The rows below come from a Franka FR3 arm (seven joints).
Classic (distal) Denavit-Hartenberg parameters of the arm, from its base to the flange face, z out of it. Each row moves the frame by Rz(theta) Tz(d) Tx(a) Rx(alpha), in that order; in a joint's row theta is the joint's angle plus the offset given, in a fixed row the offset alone. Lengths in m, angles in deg.
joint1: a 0  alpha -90  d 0.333  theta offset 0
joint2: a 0  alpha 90  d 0  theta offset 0
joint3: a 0.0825  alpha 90  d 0.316  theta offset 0
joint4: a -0.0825  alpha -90  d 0  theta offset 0
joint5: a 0  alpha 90  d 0.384  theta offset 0
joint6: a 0.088  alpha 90  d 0  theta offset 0
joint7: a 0  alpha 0  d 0.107  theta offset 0
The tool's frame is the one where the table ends.
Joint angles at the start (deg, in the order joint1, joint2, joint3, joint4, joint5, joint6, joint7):
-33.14, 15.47, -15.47, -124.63, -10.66, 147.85, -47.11
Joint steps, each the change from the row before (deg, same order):
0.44, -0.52, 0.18, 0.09, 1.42, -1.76, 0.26
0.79, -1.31, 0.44, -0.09, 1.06, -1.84, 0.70
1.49, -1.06, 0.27, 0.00, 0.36, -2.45, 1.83
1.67, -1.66, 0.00, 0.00, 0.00, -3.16, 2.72
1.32, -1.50, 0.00, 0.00, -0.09, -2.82, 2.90
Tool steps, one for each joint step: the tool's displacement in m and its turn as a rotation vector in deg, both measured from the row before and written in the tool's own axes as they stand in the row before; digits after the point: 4 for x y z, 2 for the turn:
0.0029, -0.0037, -0.0037, 1.41, -0.04, 0.96
0.0071, -0.0069, -0.0106, 1.03, 0.41, 0.61
0.0105, -0.0116, -0.0086, 1.22, -0.41, 0.57
0.0080, -0.0116, -0.0131, 1.13, -0.72, 1.32
0.0049, -0.0100, -0.0115, 0.91, -0.75, 1.75

